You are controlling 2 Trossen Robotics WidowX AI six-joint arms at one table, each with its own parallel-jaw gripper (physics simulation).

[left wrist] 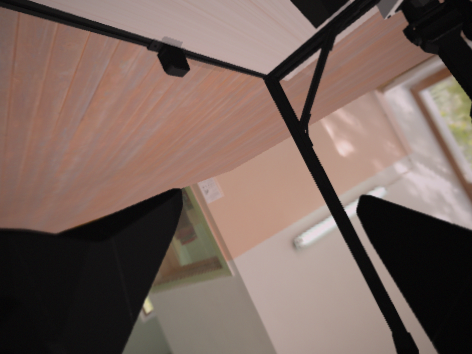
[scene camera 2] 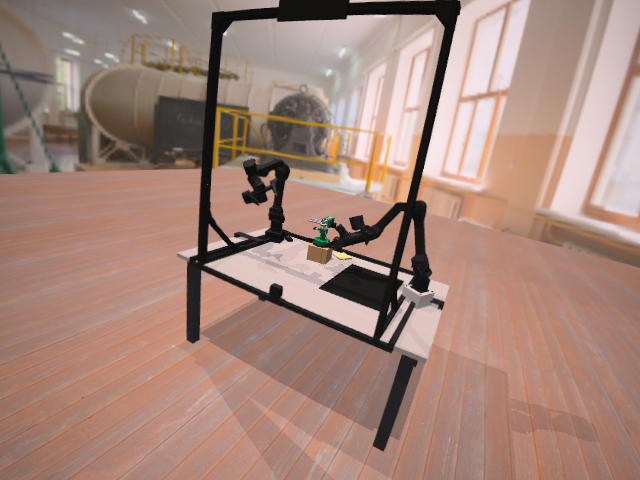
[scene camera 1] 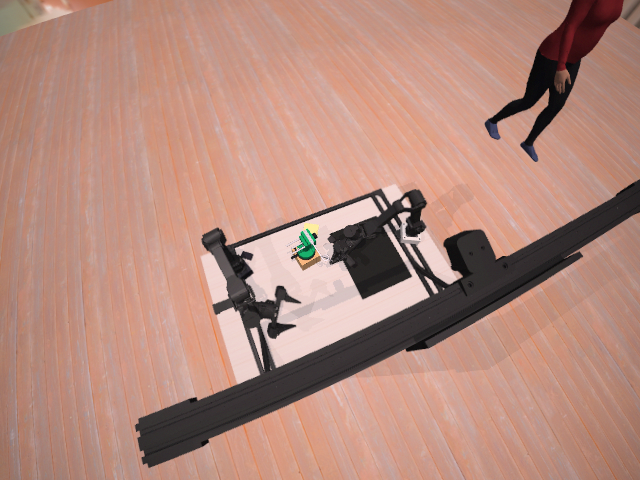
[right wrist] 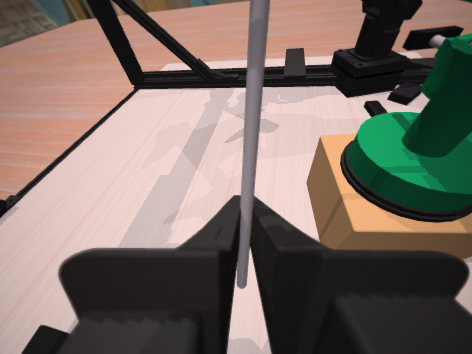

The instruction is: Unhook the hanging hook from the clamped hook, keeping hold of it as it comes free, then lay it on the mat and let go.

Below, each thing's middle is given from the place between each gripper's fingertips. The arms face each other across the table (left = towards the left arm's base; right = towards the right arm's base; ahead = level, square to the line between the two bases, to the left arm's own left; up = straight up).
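Labels:
Hanging hook (right wrist: 258,24): 50 mm above my right hand. Black mat (scene camera 1: 380,266): 50 mm ahead of my right hand, 240 mm to the right of it, 120 mm below it. Tan block (right wrist: 345,220): 110 mm ahead of my right hand, 100 mm to the left of it, 80 mm below it.
Hanging hook: 24 cm ahead of my left hand, 19 cm to the right of it, 15 cm below it. Black mat: 28 cm ahead of my left hand, 43 cm to the right of it, 32 cm below it. Tan block: 34 cm ahead of my left hand, 9 cm to the right of it, 28 cm below it.

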